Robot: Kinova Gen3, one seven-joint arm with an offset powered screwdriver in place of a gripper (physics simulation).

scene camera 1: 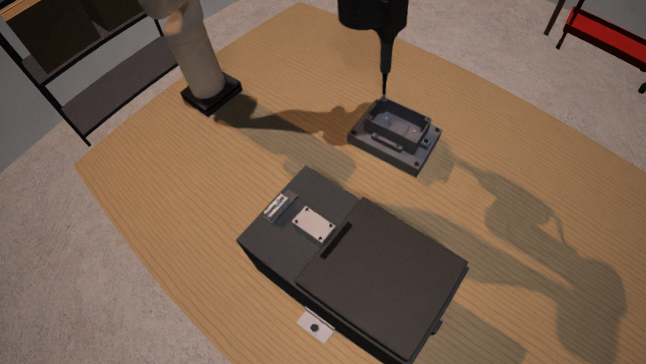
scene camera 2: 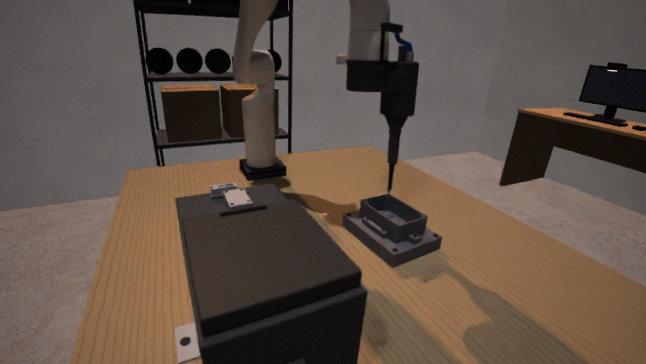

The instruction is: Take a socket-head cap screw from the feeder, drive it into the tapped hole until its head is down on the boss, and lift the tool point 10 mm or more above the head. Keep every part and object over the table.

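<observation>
My screwdriver points straight down over the far corner of an open dark grey housing. It has no fingers. Its thin bit reaches a small grey screw, which stands upright at that corner boss with its head above the housing rim. Bit and screw head appear to touch; the contact is too small to tell for sure. The tapped hole is hidden under the screw. The housing sits on a grey base block. The dark feeder stands nearer the cameras.
A white plate with holes and a small metal block sit on the feeder's low end. A white tab juts from its side. The arm's base stands at the table's far side.
</observation>
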